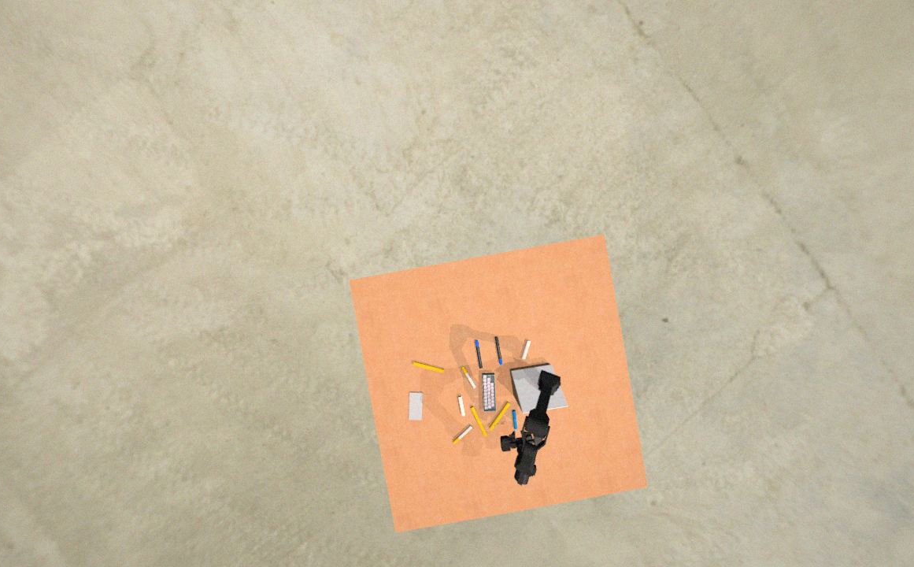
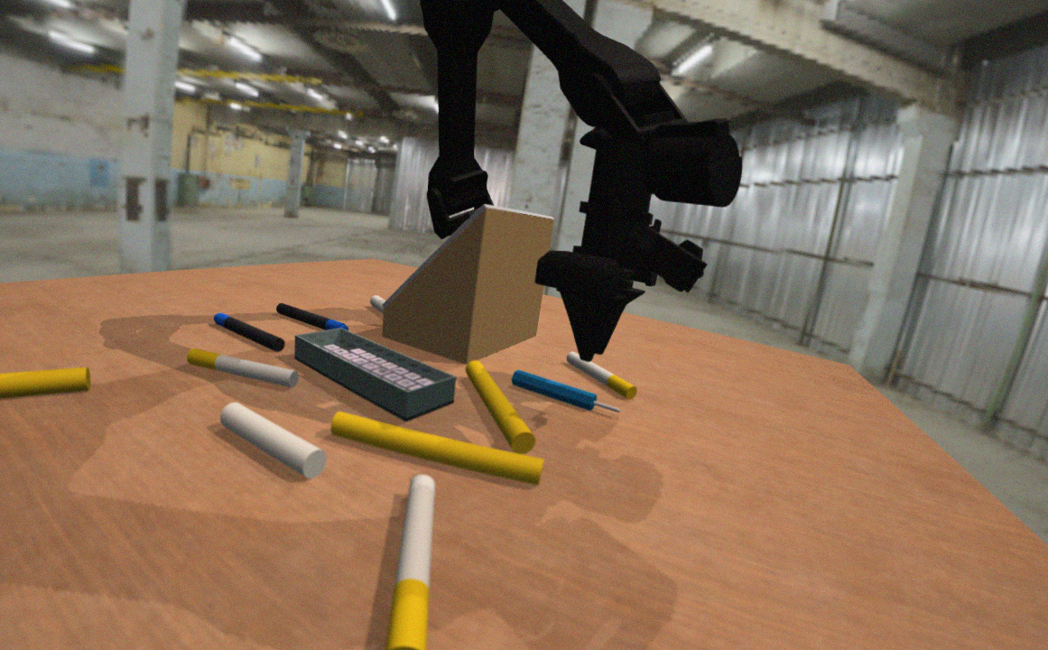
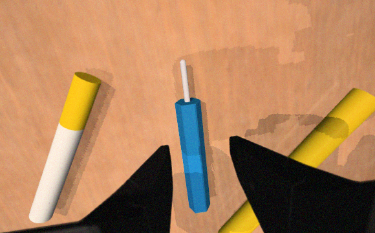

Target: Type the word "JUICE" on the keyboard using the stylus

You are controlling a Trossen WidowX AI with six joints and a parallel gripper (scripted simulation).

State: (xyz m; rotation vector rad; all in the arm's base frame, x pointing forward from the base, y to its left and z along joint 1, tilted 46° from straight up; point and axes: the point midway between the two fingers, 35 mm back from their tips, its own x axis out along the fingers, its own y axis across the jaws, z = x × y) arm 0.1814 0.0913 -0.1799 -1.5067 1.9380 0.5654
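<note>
Now: gripper tip 5 cm above the blue stylus. From my gripper tip the other things lie so: yellow cylinder 8 cm to the right, 6 cm ahead, 4 cm below.
</note>
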